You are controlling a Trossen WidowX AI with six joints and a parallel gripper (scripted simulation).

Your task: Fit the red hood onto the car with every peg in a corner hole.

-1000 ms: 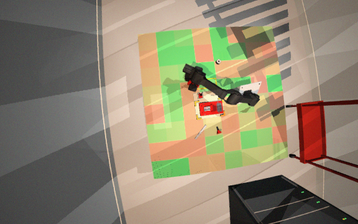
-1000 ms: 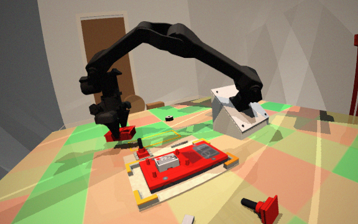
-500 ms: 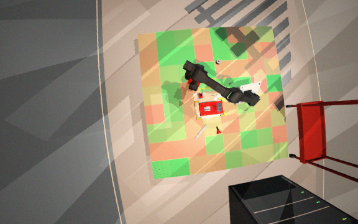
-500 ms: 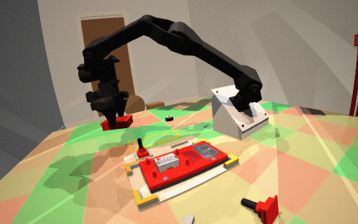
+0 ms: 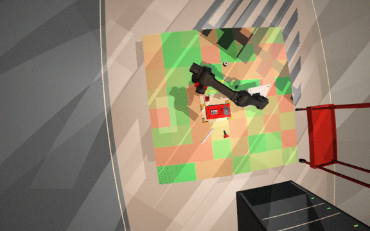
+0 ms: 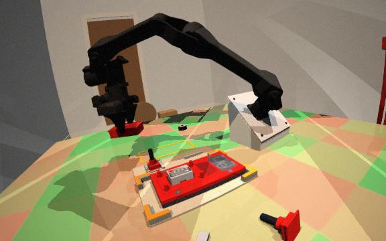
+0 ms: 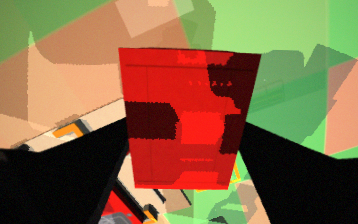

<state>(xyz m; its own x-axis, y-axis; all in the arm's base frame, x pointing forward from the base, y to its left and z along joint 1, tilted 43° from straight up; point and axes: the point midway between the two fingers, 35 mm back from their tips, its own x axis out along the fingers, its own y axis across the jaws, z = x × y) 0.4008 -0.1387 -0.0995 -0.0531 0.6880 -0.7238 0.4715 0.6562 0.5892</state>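
Now: gripper tip 70 mm past the white engine block, 230 mm to the right of it and 80 mm above it. Also, from my gripper tip: black ring 260 mm behind, 160 mm to the right, 90 mm below; red hood 10 mm above; grey bar 20 mm ahead, 420 mm to the left, 100 mm below.
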